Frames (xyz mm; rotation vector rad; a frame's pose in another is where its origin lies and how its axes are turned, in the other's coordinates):
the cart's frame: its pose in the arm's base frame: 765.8 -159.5 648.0 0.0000 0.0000 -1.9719
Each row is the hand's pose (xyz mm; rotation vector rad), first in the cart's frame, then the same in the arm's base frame.
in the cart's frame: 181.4 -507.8 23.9 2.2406 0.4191 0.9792
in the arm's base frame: 227.5 -128.2 671.9 1.4690 -1.5157 -0.1563
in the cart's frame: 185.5 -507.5 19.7 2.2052 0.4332 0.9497
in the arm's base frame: 226.2 -132.1 667.7 1.4729 -1.4924 -0.2056
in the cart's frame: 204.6 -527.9 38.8 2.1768 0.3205 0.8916
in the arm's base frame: 199.9 -141.8 686.8 1.3893 -1.5493 -0.2904
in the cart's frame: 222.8 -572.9 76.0 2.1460 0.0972 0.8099
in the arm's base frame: 151.4 -140.9 724.0 1.2187 -1.6711 -0.3990
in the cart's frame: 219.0 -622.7 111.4 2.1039 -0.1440 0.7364
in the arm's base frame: 107.0 -118.0 759.4 1.0182 -1.7928 -0.4910
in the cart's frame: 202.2 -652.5 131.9 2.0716 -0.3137 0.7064
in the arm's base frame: 86.1 -90.9 779.9 0.8677 -1.8693 -0.5267
